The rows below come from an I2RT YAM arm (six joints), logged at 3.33 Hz.
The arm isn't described. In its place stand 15 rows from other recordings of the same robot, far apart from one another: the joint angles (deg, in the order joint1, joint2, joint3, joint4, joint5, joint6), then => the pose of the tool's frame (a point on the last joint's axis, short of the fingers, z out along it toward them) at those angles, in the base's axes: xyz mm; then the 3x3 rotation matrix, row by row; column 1 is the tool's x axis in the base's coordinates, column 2 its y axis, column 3 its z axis.
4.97, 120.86, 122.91, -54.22, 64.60, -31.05 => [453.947 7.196 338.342], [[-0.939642 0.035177 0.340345], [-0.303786 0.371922 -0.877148], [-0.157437 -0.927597 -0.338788]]
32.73, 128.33, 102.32, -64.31, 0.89, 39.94 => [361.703 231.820 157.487], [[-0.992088 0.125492 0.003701], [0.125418 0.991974 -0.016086], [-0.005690 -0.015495 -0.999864]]
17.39, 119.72, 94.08, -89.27, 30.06, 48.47 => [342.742 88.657 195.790], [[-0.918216 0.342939 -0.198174], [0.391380 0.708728 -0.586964], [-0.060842 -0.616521 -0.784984]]
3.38, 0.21, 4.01, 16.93, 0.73, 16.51 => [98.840 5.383 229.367], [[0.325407 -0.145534 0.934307], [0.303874 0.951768 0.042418], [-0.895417 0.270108 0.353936]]
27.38, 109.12, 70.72, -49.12, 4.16, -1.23 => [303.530 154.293 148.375], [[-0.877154 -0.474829 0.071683], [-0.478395 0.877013 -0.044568], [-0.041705 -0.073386 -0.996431]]
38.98, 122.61, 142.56, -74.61, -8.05, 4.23 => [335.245 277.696 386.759], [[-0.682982 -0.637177 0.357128], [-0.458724 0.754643 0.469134], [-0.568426 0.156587 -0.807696]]
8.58, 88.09, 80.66, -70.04, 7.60, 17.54 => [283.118 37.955 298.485], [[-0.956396 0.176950 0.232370], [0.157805 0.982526 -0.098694], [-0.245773 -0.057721 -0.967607]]
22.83, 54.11, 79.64, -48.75, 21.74, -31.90 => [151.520 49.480 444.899], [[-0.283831 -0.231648 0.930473], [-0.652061 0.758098 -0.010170], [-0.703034 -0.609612 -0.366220]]
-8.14, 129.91, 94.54, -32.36, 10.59, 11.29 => [459.582 -72.344 122.247], [[-0.857612 0.383445 0.342742], [0.317066 0.918911 -0.234674], [-0.404934 -0.092587 -0.909646]]
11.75, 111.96, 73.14, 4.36, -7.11, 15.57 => [427.301 93.380 189.650], [[-0.614704 -0.142215 0.775831], [0.144193 0.946774 0.287797], [-0.775466 0.288780 -0.561480]]
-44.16, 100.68, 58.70, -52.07, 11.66, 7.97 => [198.368 -202.664 145.065], [[-0.615511 0.764779 -0.190420], [0.787009 0.609300 -0.096801], [0.041992 -0.209444 -0.976918]]
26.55, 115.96, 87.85, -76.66, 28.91, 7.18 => [323.579 142.444 186.662], [[-0.920887 -0.389481 0.016451], [-0.337832 0.776290 -0.532206], [0.194514 -0.495659 -0.846455]]
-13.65, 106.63, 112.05, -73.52, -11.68, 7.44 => [365.522 -81.350 348.325], [[-0.873615 0.273149 0.402723], [0.342649 0.932939 0.110529], [-0.345525 0.234552 -0.908624]]
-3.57, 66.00, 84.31, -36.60, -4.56, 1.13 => [230.051 -11.517 454.248], [[-0.313419 -0.007090 0.949589], [0.039251 0.999021 0.020414], [-0.948804 0.043670 -0.312833]]
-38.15, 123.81, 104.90, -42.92, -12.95, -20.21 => [374.090 -283.707 214.398], [[-0.829797 0.247381 0.500239], [0.223690 0.968661 -0.107971], [-0.511272 0.022304 -0.859129]]
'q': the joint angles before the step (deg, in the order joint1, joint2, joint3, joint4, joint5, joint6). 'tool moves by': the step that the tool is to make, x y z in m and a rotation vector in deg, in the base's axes. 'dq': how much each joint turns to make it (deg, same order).
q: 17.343 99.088 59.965 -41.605 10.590 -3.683
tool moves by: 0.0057 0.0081 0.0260 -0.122 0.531 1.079
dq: 1.092 -0.383 5.972 -6.902 -0.044 0.021
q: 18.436 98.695 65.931 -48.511 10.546 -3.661
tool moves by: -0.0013 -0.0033 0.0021 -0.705 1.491 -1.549
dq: -0.459 0.082 0.704 -2.457 0.350 1.071
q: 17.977 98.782 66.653 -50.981 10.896 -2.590
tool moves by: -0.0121 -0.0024 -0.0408 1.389 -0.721 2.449
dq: 0.114 0.542 -9.529 11.577 -1.399 -2.203
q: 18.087 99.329 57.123 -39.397 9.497 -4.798
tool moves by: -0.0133 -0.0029 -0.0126 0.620 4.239 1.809
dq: 0.016 -0.008 -3.057 -0.557 -2.099 -1.579
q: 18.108 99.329 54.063 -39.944 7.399 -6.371
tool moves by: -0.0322 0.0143 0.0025 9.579 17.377 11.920
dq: 3.195 -0.288 0.114 -13.603 -14.580 -9.177
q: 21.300 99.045 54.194 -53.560 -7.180 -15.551
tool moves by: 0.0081 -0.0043 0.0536 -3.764 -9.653 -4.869
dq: -0.609 -7.191 5.803 -4.994 6.623 4.790
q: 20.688 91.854 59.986 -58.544 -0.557 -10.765
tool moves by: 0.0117 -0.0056 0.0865 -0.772 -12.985 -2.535
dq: -1.264 -5.631 13.891 -7.609 5.267 0.769
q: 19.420 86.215 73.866 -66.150 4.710 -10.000
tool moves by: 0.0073 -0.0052 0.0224 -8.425 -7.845 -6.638
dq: -0.028 -0.097 4.323 -0.549 11.802 4.038
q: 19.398 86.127 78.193 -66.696 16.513 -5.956
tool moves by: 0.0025 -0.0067 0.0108 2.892 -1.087 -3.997
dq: -1.654 -0.072 2.332 -1.270 -1.660 3.023
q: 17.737 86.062 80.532 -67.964 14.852 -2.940
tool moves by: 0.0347 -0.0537 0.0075 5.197 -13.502 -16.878
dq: -11.633 0.526 0.071 13.177 -0.046 5.963
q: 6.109 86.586 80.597 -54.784 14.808 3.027
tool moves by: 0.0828 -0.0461 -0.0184 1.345 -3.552 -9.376
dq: -8.110 16.576 13.165 6.559 -0.394 1.770
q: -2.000 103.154 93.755 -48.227 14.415 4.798
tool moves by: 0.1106 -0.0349 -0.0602 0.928 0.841 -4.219
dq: -3.565 28.429 28.567 -1.296 -0.395 1.046
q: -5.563 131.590 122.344 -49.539 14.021 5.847
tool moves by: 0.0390 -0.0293 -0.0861 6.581 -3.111 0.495
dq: -3.168 12.715 2.670 12.209 -7.802 0.613
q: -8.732 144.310 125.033 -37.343 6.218 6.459
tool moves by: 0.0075 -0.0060 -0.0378 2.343 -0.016 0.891
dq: -0.675 4.561 0.027 4.184 -2.795 -0.041
